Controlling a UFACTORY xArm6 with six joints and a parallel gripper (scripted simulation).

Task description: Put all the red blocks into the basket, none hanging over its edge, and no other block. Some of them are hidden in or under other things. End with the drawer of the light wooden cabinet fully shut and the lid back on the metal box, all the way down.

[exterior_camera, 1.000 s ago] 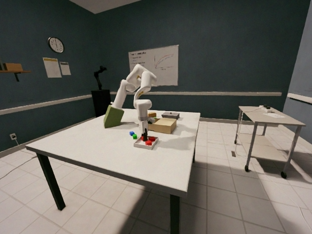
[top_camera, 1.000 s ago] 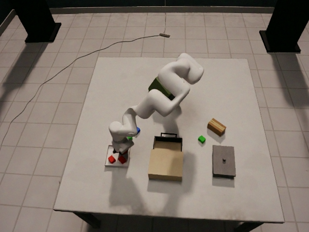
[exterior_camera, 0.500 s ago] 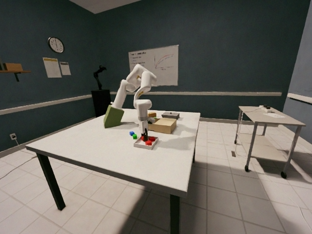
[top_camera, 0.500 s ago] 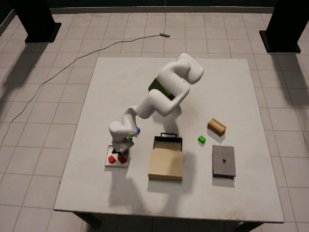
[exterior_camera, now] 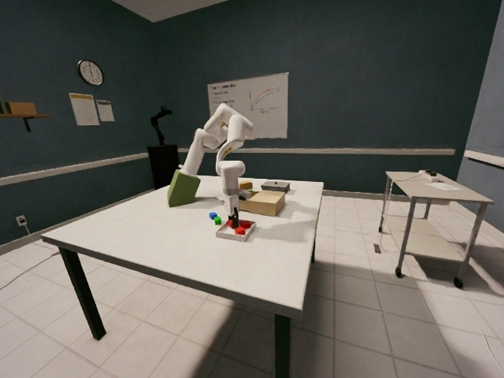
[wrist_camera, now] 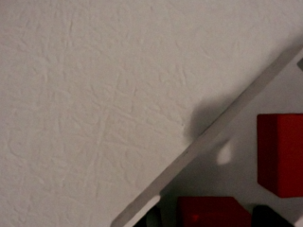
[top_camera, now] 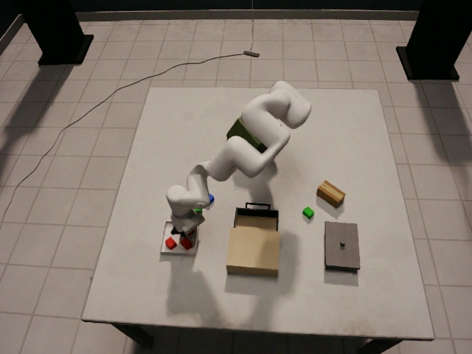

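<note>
The white basket is 3 cm ahead of my hand, 3 cm to the right of it and 2 cm below it. Also, from my hand: blue block 16 cm behind, 7 cm to the left, 2 cm below; then light wooden cabinet 5 cm ahead, 28 cm to the left, 1 cm above; then drawer 1 cm behind, 28 cm to the left, 1 cm above.
</note>
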